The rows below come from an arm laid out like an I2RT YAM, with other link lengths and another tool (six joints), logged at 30 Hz.
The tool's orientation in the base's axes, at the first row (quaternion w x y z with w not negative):
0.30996, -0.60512, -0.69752, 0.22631
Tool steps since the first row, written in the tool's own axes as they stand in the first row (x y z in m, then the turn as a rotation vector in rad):
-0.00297, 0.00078, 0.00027, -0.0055, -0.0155, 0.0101
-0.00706, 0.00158, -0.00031, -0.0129, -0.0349, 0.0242
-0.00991, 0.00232, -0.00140, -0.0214, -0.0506, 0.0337
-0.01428, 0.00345, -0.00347, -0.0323, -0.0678, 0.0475
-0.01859, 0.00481, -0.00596, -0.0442, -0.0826, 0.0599
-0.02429, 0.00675, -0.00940, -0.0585, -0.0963, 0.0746
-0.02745, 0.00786, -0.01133, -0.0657, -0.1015, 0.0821
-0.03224, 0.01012, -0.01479, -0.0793, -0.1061, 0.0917
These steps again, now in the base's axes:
0.00058, -0.00278, -0.00120, -0.0176, -0.0074, 0.0027
0.00186, -0.00671, -0.00199, -0.0407, -0.0170, 0.0050
0.00337, -0.00946, -0.00219, -0.0578, -0.0274, 0.0078
0.00596, -0.01369, -0.00220, -0.0788, -0.0402, 0.0082
0.00900, -0.01786, -0.00207, -0.0971, -0.0536, 0.0078
0.01322, -0.02336, -0.00188, -0.1161, -0.0691, 0.0046
0.01561, -0.02640, -0.00179, -0.1245, -0.0766, 0.0018
0.02000, -0.03095, -0.00167, -0.1335, -0.0901, -0.0040

